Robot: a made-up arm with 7 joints. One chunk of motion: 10 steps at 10 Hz.
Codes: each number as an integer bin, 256 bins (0 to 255) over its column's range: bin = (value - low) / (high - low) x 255, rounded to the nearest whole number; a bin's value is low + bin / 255 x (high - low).
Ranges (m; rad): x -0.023..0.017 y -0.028..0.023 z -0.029..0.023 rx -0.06..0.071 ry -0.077..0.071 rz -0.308..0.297
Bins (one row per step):
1: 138 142 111 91 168 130
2: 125 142 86 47 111 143
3: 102 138 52 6 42 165
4: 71 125 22 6 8 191
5: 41 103 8 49 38 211
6: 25 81 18 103 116 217
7: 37 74 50 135 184 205
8: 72 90 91 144 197 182
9: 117 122 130 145 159 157
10: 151 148 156 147 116 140
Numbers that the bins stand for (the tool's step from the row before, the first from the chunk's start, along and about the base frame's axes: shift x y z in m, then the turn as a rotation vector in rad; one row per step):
1: -0.00135 0.00040 -0.00636 -0.01325 0.02051 0.00043
2: -0.00339 0.00040 -0.01146 -0.03585 -0.01258 0.03127
3: -0.00700 -0.00040 -0.01840 -0.05692 -0.05262 0.08347
4: -0.01186 -0.00300 -0.02451 -0.05692 -0.07236 0.14516
5: -0.01657 -0.00740 -0.02737 -0.03483 -0.05495 0.19261
6: -0.01908 -0.01180 -0.02533 -0.00709 -0.00967 0.20684
7: -0.01720 -0.01320 -0.01880 0.00935 0.02979 0.17837
8: -0.01171 -0.01000 -0.01044 0.01398 0.03734 0.12380
9: -0.00465 -0.00360 -0.00249 0.01449 0.01528 0.06449
10: 0.00069 0.00160 0.00281 0.01552 -0.00967 0.02416

